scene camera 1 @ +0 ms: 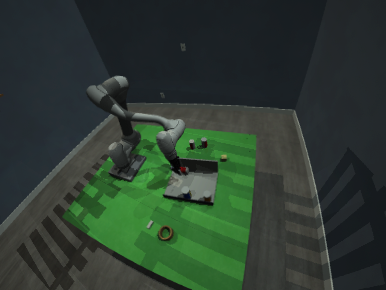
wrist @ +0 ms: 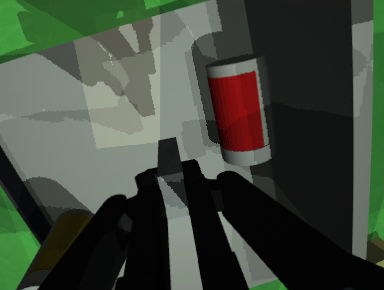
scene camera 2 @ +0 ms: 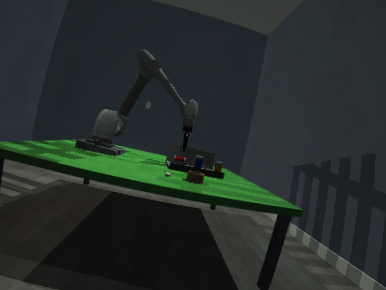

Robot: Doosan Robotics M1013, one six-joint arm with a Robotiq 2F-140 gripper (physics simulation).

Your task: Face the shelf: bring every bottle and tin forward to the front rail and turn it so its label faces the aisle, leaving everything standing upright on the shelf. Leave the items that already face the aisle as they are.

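Places are measured from the arm's base along level axes (x ahead, y left, z up), in metres.
Where they show: gripper, between the fingertips: (scene camera 1: pixel 180 174) (wrist: pixel 170 154) (scene camera 2: pixel 182 156); arm's base, origin of its link: (scene camera 1: pixel 125 164) (scene camera 2: pixel 100 144).
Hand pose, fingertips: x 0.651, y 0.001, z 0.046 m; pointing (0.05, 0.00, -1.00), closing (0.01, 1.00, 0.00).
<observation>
Things, the pixels of their top centre, and the offset from my fingertips. "spot": a spot on its surface instead.
- red-labelled tin, centre of its top: (wrist: pixel 252 117) (scene camera 2: pixel 180 156) (scene camera 1: pixel 182 167) dx -0.014, dy +0.079, dz -0.013 m
- blue-labelled tin, centre of its top: (scene camera 2: pixel 199 156) (scene camera 1: pixel 185 189) dx +0.106, dy -0.139, dz +0.038 m
- orange-labelled tin, centre of its top: (scene camera 1: pixel 207 193) (scene camera 2: pixel 219 162) dx +0.267, dy -0.126, dz +0.025 m
- yellow-sided tin, a spot on its surface: (wrist: pixel 62 245) spot: dx +0.078, dy -0.128, dz -0.010 m
- yellow block, centre of its top: (scene camera 1: pixel 223 156) dx +0.310, dy +0.305, dz -0.054 m
- brown ring, centre of its top: (scene camera 2: pixel 196 172) (scene camera 1: pixel 165 232) dx +0.052, dy -0.450, dz -0.042 m
- small white piece, centre of its top: (scene camera 2: pixel 168 173) (scene camera 1: pixel 149 224) dx -0.103, dy -0.434, dz -0.080 m
A red-labelled tin (scene camera 1: pixel 183 170) (scene camera 2: pixel 179 159) (wrist: pixel 240 110) lies on its side on the grey shelf (scene camera 1: pixel 201 181) (scene camera 2: pixel 210 173) (wrist: pixel 125 100), toward the back panel. My gripper (scene camera 1: pixel 177 167) (scene camera 2: pixel 185 150) (wrist: pixel 170 154) is shut and empty, pointing down near the tin; in the wrist view its tips are beside the tin's lower end. Contact is unclear. A blue-labelled tin (scene camera 1: pixel 186 193) (scene camera 2: pixel 199 162) and an orange-labelled tin (scene camera 1: pixel 207 196) (scene camera 2: pixel 218 167) stand upright at the front rail. A yellow-sided tin (wrist: pixel 62 245) is partly hidden behind a finger in the wrist view.
Two red-and-white tins (scene camera 1: pixel 192 144) (scene camera 1: pixel 204 143) stand on the green table behind the shelf. A yellow block (scene camera 1: pixel 224 158) (wrist: pixel 377 251) lies near the shelf's back corner. A brown ring (scene camera 1: pixel 166 240) (scene camera 2: pixel 195 177) and a small white piece (scene camera 1: pixel 150 224) (scene camera 2: pixel 167 174) lie in front.
</observation>
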